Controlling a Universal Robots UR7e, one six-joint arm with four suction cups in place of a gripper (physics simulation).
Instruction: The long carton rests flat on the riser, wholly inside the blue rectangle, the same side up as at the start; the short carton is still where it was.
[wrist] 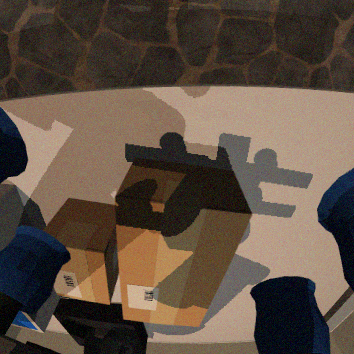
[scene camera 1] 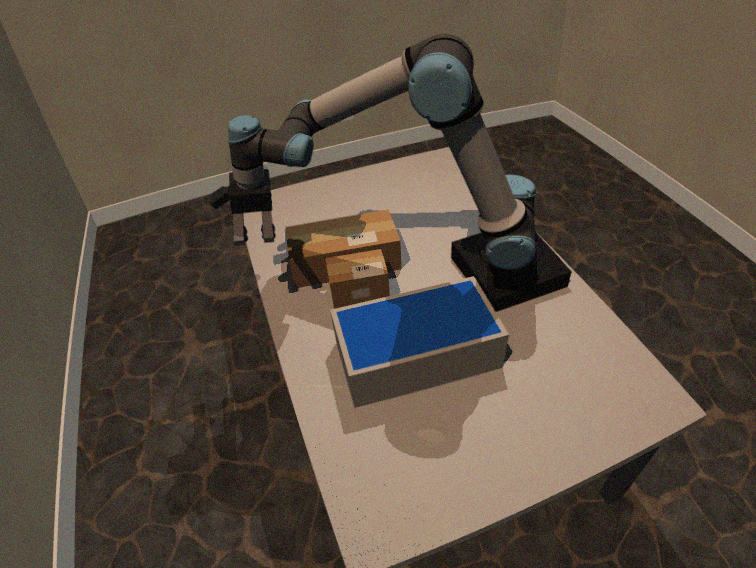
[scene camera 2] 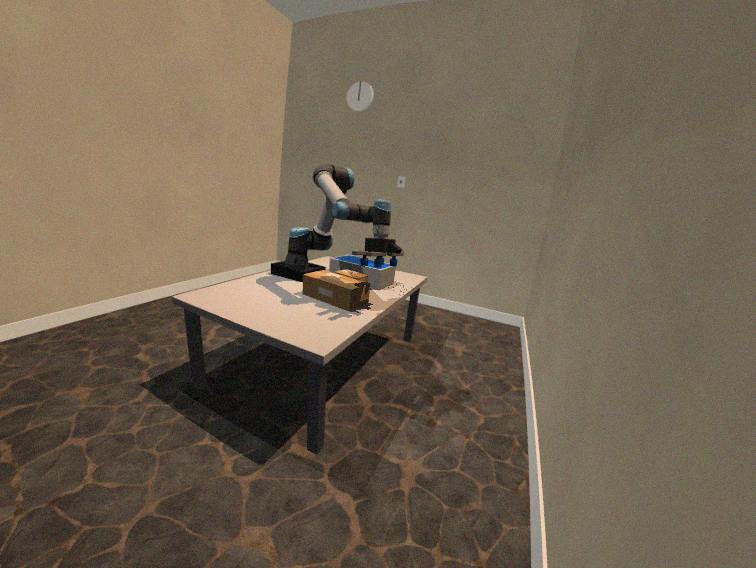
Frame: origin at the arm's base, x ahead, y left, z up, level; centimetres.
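Seen in the pictures: end effector, tool point: (wrist: 160, 234) (scene camera 1: 253, 219) (scene camera 2: 379, 265); arm's base, origin of the base link: (wrist: 110, 338) (scene camera 2: 296, 265).
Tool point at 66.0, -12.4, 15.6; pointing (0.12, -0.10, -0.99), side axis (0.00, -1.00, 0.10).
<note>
Pixels of each thing's top centre, then the offset from my tool point to it, as dx, dy, dz. Level surfaces: height alone.
- long carton, middle of its top: (wrist: 169, 283) (scene camera 1: 340, 233) (scene camera 2: 336, 278) -22.4, -1.9, -11.1
- short carton, middle of its top: (wrist: 76, 277) (scene camera 1: 356, 265) (scene camera 2: 351, 273) -24.1, +12.9, -11.1
- grey riser, middle of its top: (scene camera 1: 417, 322) (scene camera 2: 363, 261) -33.8, +37.4, -9.6
- blue rectangle, middle of its top: (scene camera 1: 417, 322) (scene camera 2: 363, 261) -33.8, +37.4, -9.6
- table, its level: dz -21.6
The long carton (scene camera 1: 378, 225) (scene camera 2: 330, 291) (wrist: 135, 265) lies flat on the table, label up. The short carton (scene camera 1: 360, 284) (wrist: 92, 260) stands close beside it, between it and the riser, also label up; in scene camera 2 it is mostly hidden. The grey riser (scene camera 1: 427, 373) (scene camera 2: 381, 277) bears the blue rectangle (scene camera 1: 421, 323) (scene camera 2: 351, 261) (wrist: 24, 320), and no carton is on it. My gripper (scene camera 1: 253, 235) (scene camera 2: 378, 261) is open, its four cups holding nothing. It hangs above carton height near the long carton's left end in scene camera 1.
The arm's black base (scene camera 1: 550, 277) (scene camera 2: 287, 269) stands on the table (scene camera 1: 550, 415) (scene camera 2: 256, 305) at the far side of the riser from the table's left edge in scene camera 1. Shadows of the arm and cups fall across the cartons and table.
</note>
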